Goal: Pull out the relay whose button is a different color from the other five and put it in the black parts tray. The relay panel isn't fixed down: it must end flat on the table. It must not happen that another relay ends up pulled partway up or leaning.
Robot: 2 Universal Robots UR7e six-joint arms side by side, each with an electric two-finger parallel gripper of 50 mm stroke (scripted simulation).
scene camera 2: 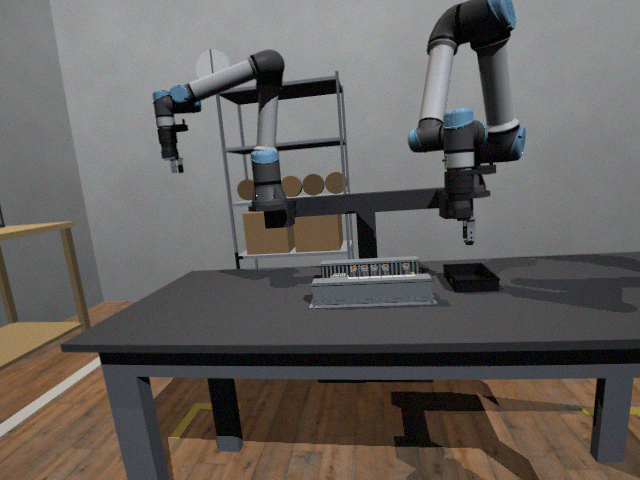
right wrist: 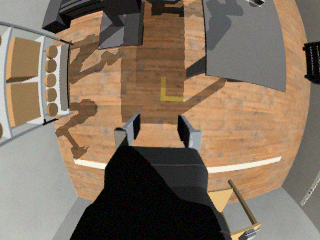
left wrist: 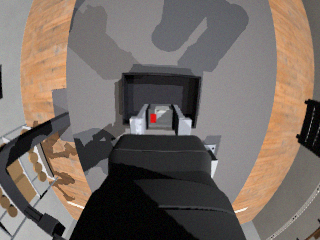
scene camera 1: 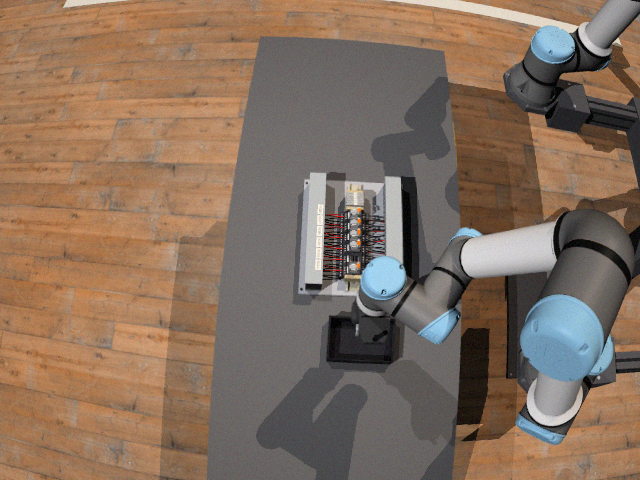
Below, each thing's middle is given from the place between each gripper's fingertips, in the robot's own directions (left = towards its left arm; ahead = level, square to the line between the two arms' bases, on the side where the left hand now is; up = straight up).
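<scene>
Left hand (scene camera 2: 468,239): 13 cm above black parts tray (scene camera 1: 344,346). Relay panel (scene camera 1: 319,247), from my left hand: 28 cm to the right, 4 cm ahead, 11 cm below.
Right hand: 47 cm short of relay panel, 84 cm to the right of it, 38 cm above it. Black parts tray, from my right hand: 43 cm ahead, 112 cm to the left, 40 cm below.
</scene>
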